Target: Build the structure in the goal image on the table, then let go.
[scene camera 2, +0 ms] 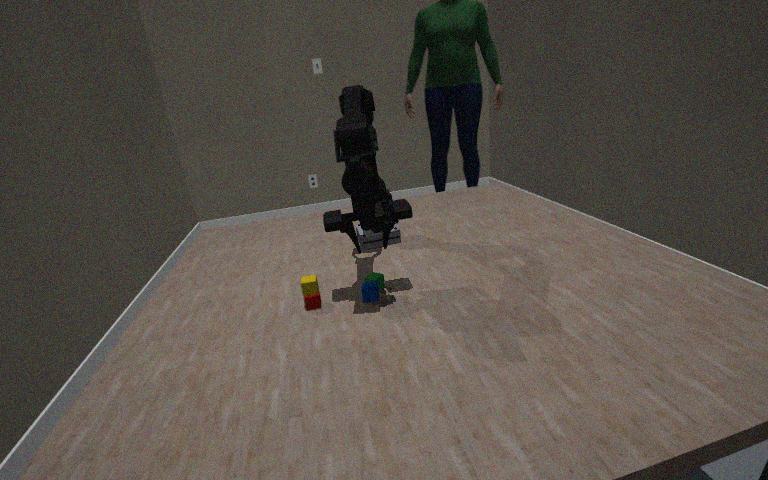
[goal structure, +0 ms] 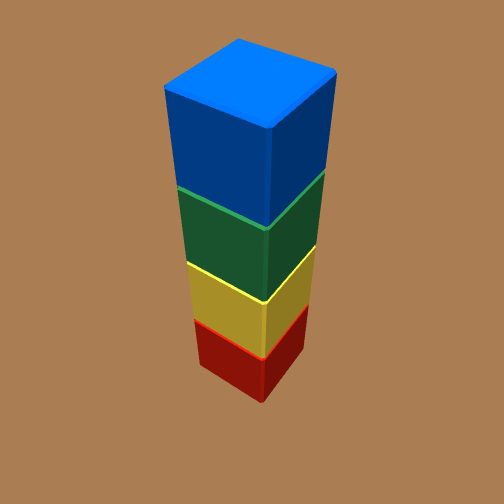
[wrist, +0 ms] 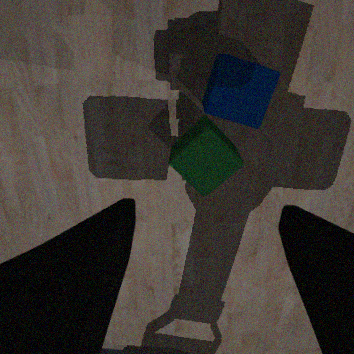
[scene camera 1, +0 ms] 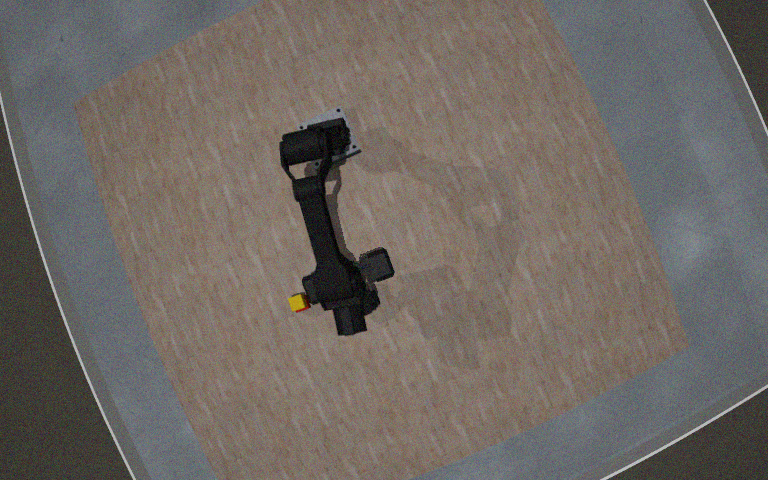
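Observation:
A yellow cube [scene camera 1: 296, 302] [scene camera 2: 309, 285] sits on top of a red cube [scene camera 2: 312, 302], whose edge shows beneath it in scene camera 1. A blue cube [scene camera 2: 370, 292] [wrist: 243, 92] and a green cube [scene camera 2: 374, 279] [wrist: 206, 158] lie on the table to the right of that stack in scene camera 2, close beside each other, the green one turned at an angle. The arm hides both in scene camera 1. My gripper [scene camera 2: 373, 250] [wrist: 208, 213] is open and empty, above the table over the blue and green cubes. Its fingertips are hidden in scene camera 1.
The arm's grey base plate [scene camera 1: 352, 139] [scene camera 2: 380, 239] stands behind the cubes in scene camera 2. The wood-patterned table top [scene camera 1: 453, 113] [scene camera 2: 254, 396] carries the arm's shadow. A person in a green top [scene camera 2: 453, 48] stands at the back.

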